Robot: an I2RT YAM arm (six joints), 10 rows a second.
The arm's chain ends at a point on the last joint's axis. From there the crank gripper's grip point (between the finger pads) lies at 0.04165 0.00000 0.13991 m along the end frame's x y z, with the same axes.
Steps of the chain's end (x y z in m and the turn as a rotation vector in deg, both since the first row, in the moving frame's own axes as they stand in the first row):
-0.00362, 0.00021, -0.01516, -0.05, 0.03, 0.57
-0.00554, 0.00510, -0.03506, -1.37, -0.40, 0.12
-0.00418, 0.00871, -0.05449, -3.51, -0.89, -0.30
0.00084, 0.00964, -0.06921, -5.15, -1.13, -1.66
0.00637, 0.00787, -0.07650, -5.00, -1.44, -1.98
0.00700, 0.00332, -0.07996, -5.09, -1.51, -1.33
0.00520, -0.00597, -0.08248, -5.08, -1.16, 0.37
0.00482, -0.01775, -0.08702, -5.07, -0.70, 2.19
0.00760, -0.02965, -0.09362, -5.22, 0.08, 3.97
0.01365, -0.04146, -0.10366, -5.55, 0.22, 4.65
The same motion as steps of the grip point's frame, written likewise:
-0.00355, 0.00075, -0.01518, -0.05, 0.03, 0.57
-0.00652, 0.00853, -0.03481, -1.37, -0.40, 0.12
-0.00633, 0.01708, -0.05412, -3.51, -0.89, -0.30
-0.00176, 0.02107, -0.06893, -5.15, -1.13, -1.66
0.00303, 0.01873, -0.07597, -5.00, -1.44, -1.98
0.00344, 0.01486, -0.07942, -5.09, -1.51, -1.33
0.00232, 0.00671, -0.08223, -5.08, -1.16, 0.37
0.00284, -0.00381, -0.08714, -5.07, -0.70, 2.19
0.00725, -0.01405, -0.09439, -5.22, 0.08, 3.97
0.01350, -0.02456, -0.10464, -5.55, 0.22, 4.65

